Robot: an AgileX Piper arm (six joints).
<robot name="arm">
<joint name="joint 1" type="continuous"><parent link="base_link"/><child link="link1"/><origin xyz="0 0 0.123" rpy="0 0 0"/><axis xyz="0 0 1"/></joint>
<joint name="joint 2" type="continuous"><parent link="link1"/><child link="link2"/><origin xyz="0 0 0" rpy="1.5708 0 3.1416"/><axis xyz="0 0 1"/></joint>
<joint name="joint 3" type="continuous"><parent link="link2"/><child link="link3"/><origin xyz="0.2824 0.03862 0" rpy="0 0 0"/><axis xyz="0 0 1"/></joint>
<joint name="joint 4" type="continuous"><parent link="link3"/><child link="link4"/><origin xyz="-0.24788 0.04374 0" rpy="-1.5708 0 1.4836"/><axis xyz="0 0 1"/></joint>
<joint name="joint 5" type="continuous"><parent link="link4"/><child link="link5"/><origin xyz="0 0 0" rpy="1.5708 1.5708 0"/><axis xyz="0 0 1"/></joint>
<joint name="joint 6" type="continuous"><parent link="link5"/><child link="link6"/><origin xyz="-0.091 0 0" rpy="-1.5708 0 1.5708"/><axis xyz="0 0 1"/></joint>
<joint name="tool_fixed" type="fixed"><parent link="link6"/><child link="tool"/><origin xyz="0 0 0" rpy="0 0 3.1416"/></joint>
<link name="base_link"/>
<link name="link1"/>
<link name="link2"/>
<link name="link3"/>
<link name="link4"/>
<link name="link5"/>
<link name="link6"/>
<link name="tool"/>
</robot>
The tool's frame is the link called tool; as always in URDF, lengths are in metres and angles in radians. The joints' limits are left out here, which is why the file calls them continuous.
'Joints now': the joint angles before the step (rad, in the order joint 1, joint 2, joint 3, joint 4, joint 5, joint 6). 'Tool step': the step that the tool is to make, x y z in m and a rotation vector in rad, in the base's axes. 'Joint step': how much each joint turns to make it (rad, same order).
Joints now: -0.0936 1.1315 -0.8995 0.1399 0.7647 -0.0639
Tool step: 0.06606 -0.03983 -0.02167 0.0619 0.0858 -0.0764
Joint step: -0.1372 0.2903 -0.1690 0.1108 -0.0127 -0.1060
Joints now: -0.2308 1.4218 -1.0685 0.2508 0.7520 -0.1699
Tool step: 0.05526 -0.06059 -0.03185 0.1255 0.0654 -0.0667
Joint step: -0.1610 0.2906 -0.2145 0.1719 0.0629 -0.1481
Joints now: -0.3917 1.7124 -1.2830 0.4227 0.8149 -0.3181
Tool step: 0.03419 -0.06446 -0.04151 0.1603 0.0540 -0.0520
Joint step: -0.1410 0.2697 -0.2247 0.1424 0.1255 -0.0973
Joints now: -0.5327 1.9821 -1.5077 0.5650 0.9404 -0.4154
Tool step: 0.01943 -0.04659 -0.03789 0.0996 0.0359 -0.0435
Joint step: -0.0793 0.2084 -0.1968 0.0507 0.0923 -0.0090
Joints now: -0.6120 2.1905 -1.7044 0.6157 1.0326 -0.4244
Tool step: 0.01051 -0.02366 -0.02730 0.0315 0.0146 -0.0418
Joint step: -0.0304 0.1210 -0.1108 0.0113 0.0141 0.0172
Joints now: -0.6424 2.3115 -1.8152 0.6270 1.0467 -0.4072
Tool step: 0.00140 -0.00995 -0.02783 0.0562 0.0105 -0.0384
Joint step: -0.0203 0.0745 -0.0231 0.0454 -0.0074 -0.0060
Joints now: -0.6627 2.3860 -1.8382 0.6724 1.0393 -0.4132
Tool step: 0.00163 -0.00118 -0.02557 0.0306 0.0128 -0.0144
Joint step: -0.0020 0.0559 -0.0008 0.0286 -0.0223 -0.0164
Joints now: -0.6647 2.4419 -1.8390 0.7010 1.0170 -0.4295
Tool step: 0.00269 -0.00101 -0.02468 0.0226 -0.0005 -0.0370
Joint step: 0.0000 0.0540 0.0000 0.0411 -0.0451 -0.0119
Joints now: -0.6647 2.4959 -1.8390 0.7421 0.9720 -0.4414
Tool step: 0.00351 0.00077 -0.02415 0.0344 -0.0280 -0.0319
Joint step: 0.0000 0.0563 -0.0004 0.0824 -0.0411 -0.0479
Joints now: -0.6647 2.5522 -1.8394 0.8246 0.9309 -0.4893
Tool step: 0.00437 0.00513 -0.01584 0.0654 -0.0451 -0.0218
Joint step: 0.0033 0.0428 0.0000 0.1135 -0.0028 -0.0588
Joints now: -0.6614 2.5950 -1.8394 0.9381 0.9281 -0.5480
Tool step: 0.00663 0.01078 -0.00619 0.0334 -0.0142 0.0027
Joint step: 0.0216 0.0173 0.0000 0.0475 0.0012 -0.0138
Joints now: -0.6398 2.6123 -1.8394 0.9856 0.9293 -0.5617
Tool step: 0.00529 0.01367 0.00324 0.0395 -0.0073 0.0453
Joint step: 0.0236 -0.0023 -0.0008 0.0176 0.0444 -0.0056
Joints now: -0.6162 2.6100 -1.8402 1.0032 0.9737 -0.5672
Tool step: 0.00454 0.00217 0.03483 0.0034 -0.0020 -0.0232
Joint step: 0.0095 -0.0733 0.0000 -0.0267 0.0205 0.0895
